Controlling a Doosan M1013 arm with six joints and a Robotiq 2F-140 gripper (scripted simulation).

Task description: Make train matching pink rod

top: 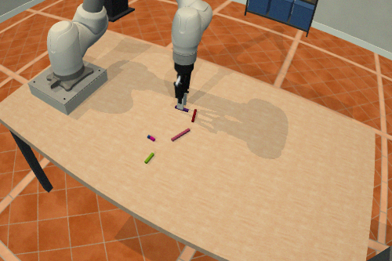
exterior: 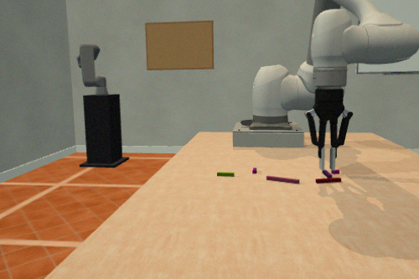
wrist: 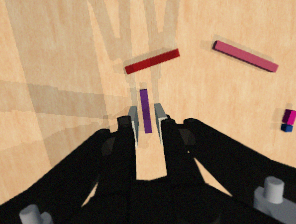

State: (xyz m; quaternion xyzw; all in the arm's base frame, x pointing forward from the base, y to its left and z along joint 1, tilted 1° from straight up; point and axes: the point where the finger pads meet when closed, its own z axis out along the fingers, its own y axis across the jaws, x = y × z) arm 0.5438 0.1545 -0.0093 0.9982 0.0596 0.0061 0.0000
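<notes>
The purple rod is 5 cm below my hand. Round my hand: pink rod (7 cm ahead, 13 cm to the right, 5 cm below); red rod (7 cm ahead, 1 cm to the right, 5 cm below); blue rod (2 cm behind, 21 cm to the right, 5 cm below).
</notes>
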